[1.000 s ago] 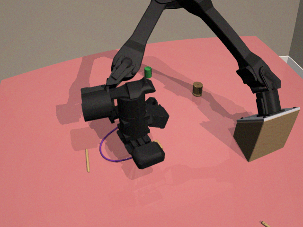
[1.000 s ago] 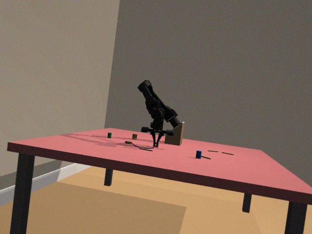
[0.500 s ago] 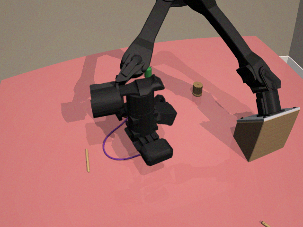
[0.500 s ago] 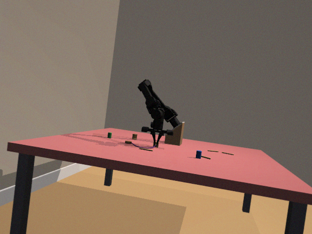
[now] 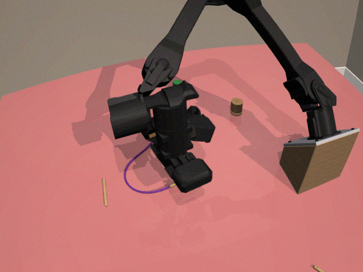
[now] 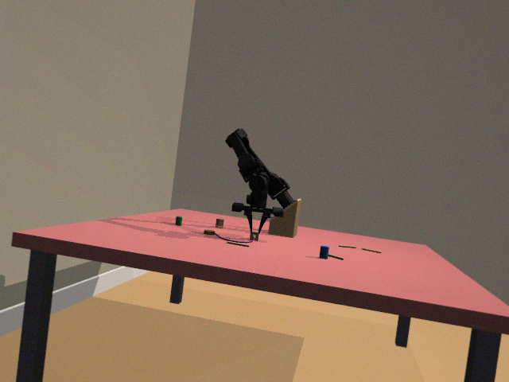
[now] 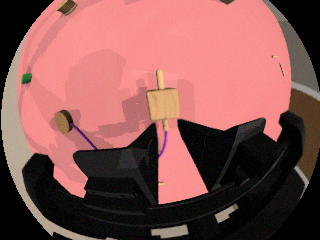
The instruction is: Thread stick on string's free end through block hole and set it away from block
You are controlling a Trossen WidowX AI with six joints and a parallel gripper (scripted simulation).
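The wooden block lies 20 mm behind my gripper tip and 10 mm below it. Round my gripper tip: brown cylinder: 220 mm behind, 190 mm to the right, 10 mm below; blue cylinder: 260 mm to the left, 150 mm ahead, 10 mm below; round wooden button: 170 mm to the right, 20 mm below, 10 mm ahead.
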